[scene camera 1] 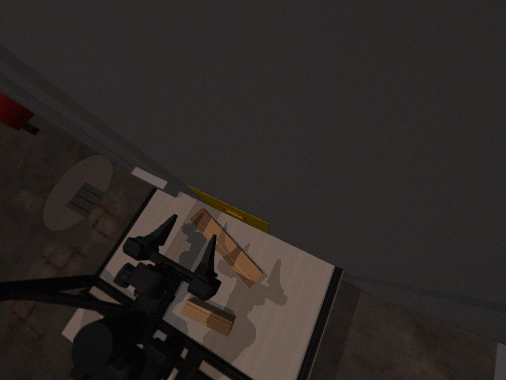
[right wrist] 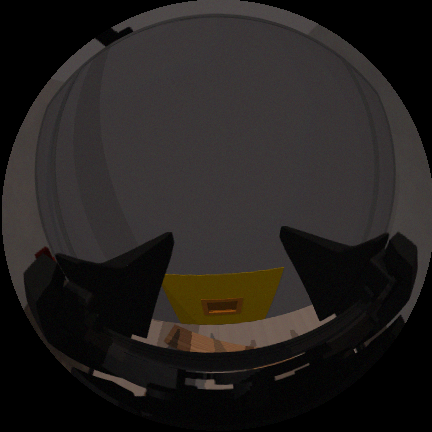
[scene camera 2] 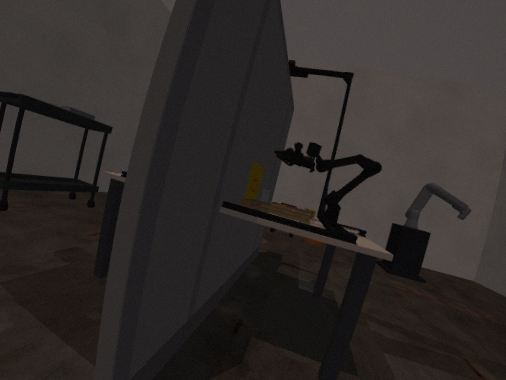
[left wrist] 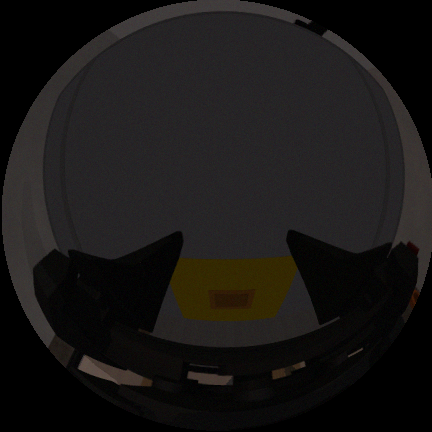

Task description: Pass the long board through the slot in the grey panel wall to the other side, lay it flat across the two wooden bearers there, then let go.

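Seen in the pictures: left gripper, fingertip midpoint: (scene camera 2: pixel 275 153) (left wrist: pixel 235 236); right gripper, fingertip midpoint: (scene camera 1: pixel 195 224) (right wrist: pixel 227 234); left arm's base at its link origin: (scene camera 2: pixel 329 221); right arm's base at its link origin: (scene camera 1: pixel 172 347).
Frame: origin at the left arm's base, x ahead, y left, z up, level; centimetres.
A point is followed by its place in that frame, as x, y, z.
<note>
The grey panel wall (scene camera 1: pixel 300 125) {48.2, 14.3, 60.0} (scene camera 2: pixel 215 125) {43.2, 56.4, 22.0} (left wrist: pixel 215 125) {43.3, 1.7, 39.6} (right wrist: pixel 225 125) {48.2, 0.9, 43.8} carries a yellow plate (scene camera 1: pixel 257 225) {48.5, 8.2, 8.5} (scene camera 2: pixel 257 171) {43.2, 0.2, 16.5} (left wrist: pixel 195 280) {43.2, 6.2, 14.8} (right wrist: pixel 190 300) {48.4, -7.5, 11.6} around the slot (scene camera 1: pixel 233 213) {48.1, -1.1, 6.2} (scene camera 2: pixel 255 185) {43.4, -4.1, 8.8} (left wrist: pixel 231 300) {44.7, -0.9, 6.2} (right wrist: pixel 222 306) {46.8, -0.4, 6.2}. In scene camera 1, a longer wooden piece (scene camera 1: pixel 240 266) {62.0, 8.1, 2.0} lies slanted near the plate and a shorter one (scene camera 1: pixel 207 316) {78.2, 6.0, 4.4} lies farther back; which is board or bearer is unclear. Low wooden pieces (scene camera 2: pixel 285 211) {22.0, 15.6, 0.6} lie by the left arm, hard to tell apart. My right gripper (scene camera 1: pixel 195 226) {56.5, 0.0, 32.4} (right wrist: pixel 227 234) {56.5, 0.0, 32.4} is open, empty, above the table. My left gripper (scene camera 2: pixel 276 152) {35.8, 0.0, 28.1} (left wrist: pixel 235 236) {35.8, 0.0, 28.1} is open, empty, raised facing the panel.
The right arm's table (scene camera 1: pixel 310 280) {55.9, 30.3, -1.9} and the left arm's table (scene camera 2: pixel 372 247) {-10.1, 34.8, -1.9} stand against the panel. A black post (scene camera 2: pixel 342 120) {2.2, -34.2, 66.7} with an overhead bar rises beyond the left arm. A cart (scene camera 2: pixel 60 114) and a grey robot arm (scene camera 2: pixel 442 194) stand farther off.
</note>
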